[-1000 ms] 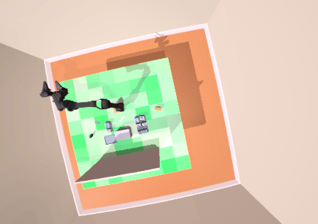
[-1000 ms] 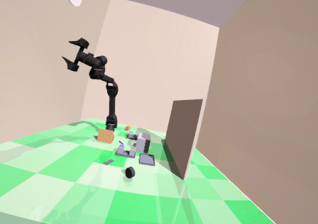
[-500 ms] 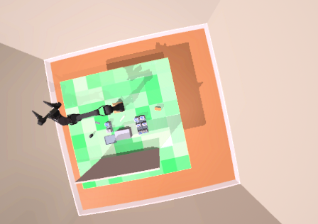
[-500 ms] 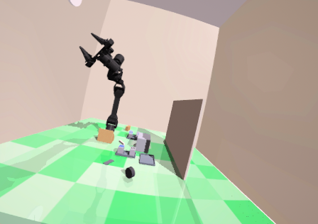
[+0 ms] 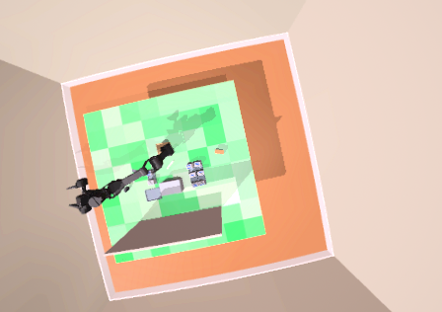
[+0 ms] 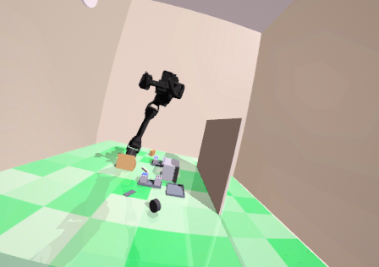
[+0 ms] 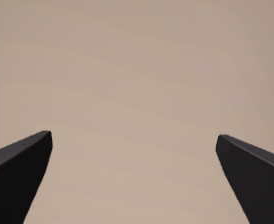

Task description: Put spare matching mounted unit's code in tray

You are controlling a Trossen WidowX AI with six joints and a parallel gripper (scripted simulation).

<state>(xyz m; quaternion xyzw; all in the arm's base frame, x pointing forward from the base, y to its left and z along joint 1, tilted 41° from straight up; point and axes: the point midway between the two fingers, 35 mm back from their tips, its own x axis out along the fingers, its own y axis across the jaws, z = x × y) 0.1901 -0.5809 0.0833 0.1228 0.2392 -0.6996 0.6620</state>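
The cube is 60 cm to the left of my gripper tip, 48 cm below it and 6 cm ahead of it. Also, from my gripper tip: rack 51 cm below, 25 cm to the left, 2 cm ahead; flat dark piece 52 cm below, 12 cm to the left, 4 cm behind; black round object 50 cm below, 9 cm ahead, 4 cm to the left.
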